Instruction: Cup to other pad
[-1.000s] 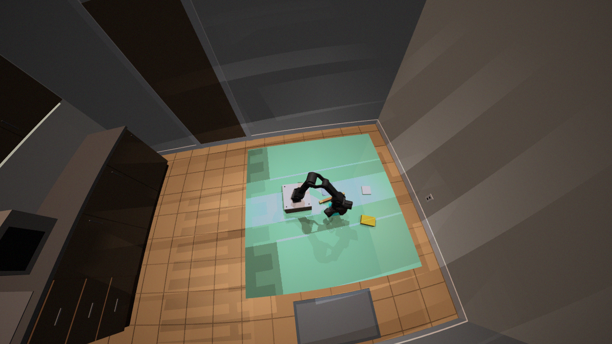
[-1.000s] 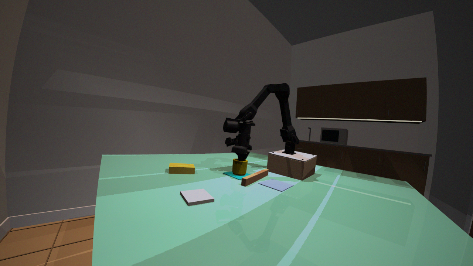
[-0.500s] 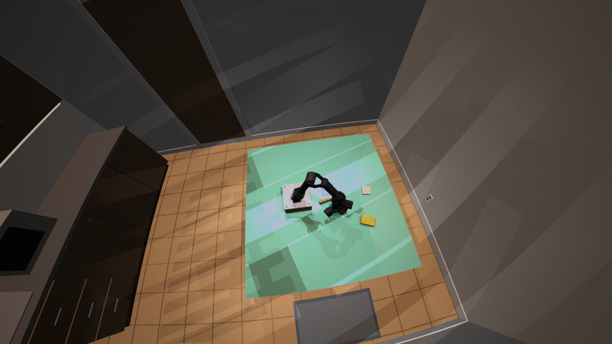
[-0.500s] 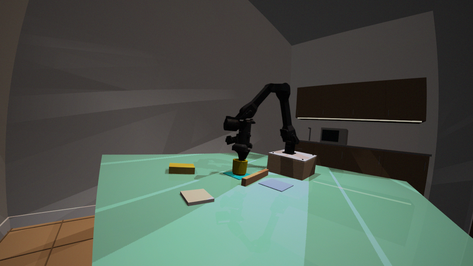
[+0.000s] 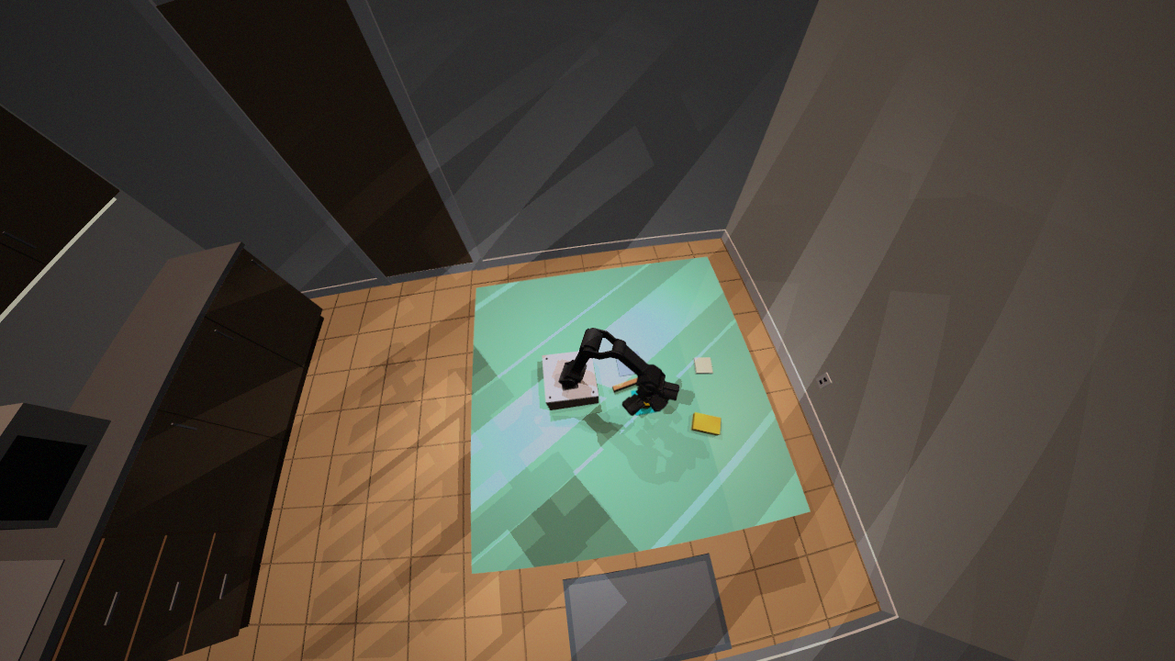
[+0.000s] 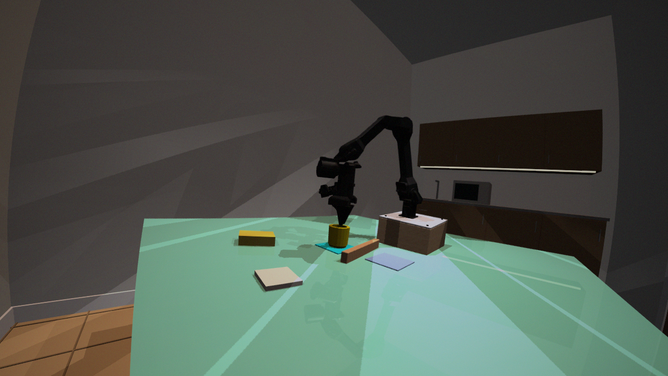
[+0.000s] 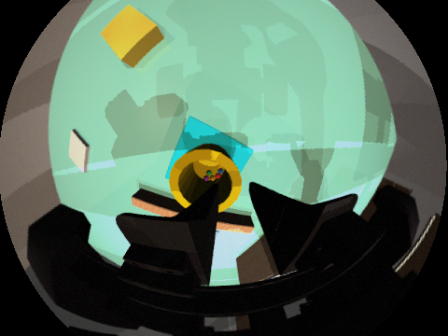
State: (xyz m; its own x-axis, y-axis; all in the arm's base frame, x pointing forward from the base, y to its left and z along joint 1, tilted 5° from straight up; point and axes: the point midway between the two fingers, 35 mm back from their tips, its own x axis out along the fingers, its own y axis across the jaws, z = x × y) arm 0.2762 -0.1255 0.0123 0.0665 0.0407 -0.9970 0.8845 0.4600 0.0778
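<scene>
Now: gripper tip 4 cm above the yellow cup, 2 cm short of it and 1 cm to the right of it. From my gripper tip the other things lie so: grey-blue pad 20 cm to the left, 8 cm below; then teal pad 8 cm below, 3 cm ahead, 1 cm to the left; then wooden bar 11 cm to the left, 7 cm below, 1 cm ahead.
</scene>
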